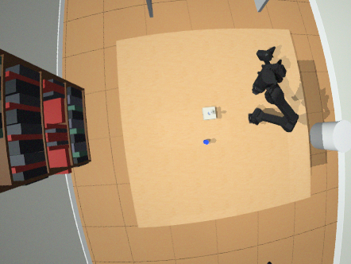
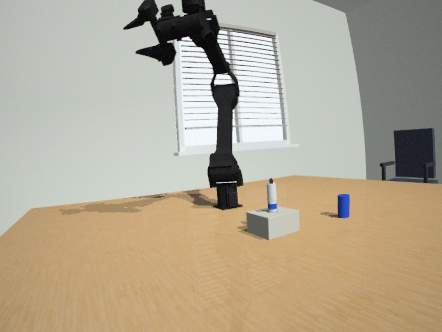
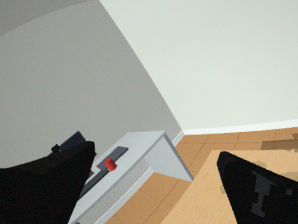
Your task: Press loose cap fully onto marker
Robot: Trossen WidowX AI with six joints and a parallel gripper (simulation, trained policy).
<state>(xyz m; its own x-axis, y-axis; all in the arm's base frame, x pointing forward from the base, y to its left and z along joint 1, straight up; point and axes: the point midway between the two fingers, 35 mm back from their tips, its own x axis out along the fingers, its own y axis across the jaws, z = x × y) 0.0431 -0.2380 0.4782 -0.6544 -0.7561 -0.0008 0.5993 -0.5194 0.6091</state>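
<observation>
My gripper tip is now 45 cm above the blue cap, 38 cm to the right of it and 32 cm short of it. The rest, counted from my gripper tip: pale holder block 46 cm below, 28 cm ahead, 20 cm to the left.
</observation>
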